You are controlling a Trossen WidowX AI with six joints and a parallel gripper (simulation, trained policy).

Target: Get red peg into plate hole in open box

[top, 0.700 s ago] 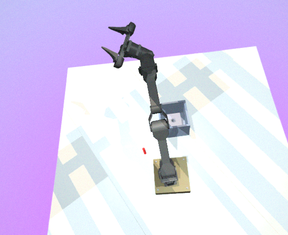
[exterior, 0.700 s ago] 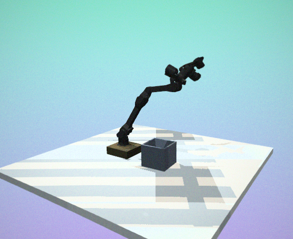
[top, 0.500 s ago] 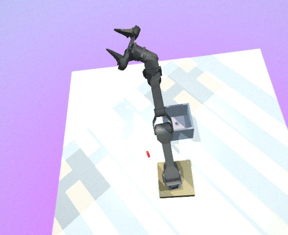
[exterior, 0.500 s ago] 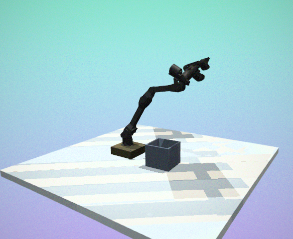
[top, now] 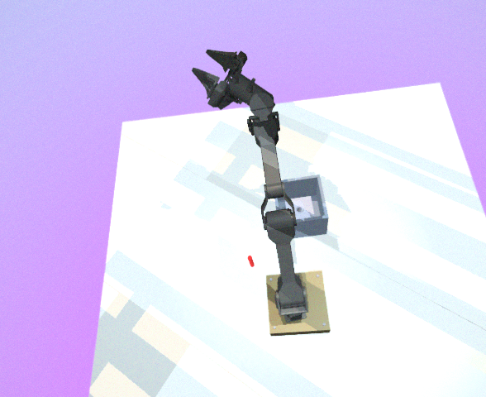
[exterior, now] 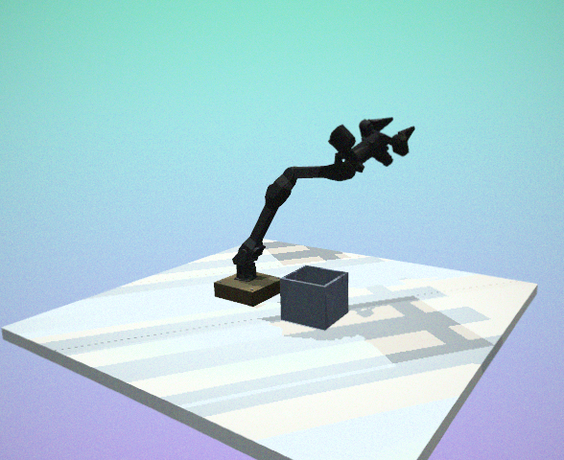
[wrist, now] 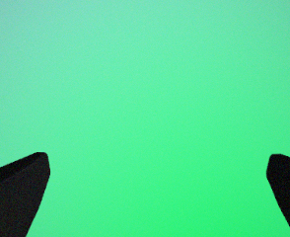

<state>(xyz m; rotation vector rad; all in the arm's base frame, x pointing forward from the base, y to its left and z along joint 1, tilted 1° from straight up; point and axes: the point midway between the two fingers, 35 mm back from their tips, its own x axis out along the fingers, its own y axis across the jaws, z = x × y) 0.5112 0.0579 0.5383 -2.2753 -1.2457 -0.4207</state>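
My gripper tip is now 56 cm above the red peg, 35 cm past it and 1 cm to the right of it. Also, from my gripper tip: pale plate: 55 cm below, 22 cm behind, 19 cm to the right.
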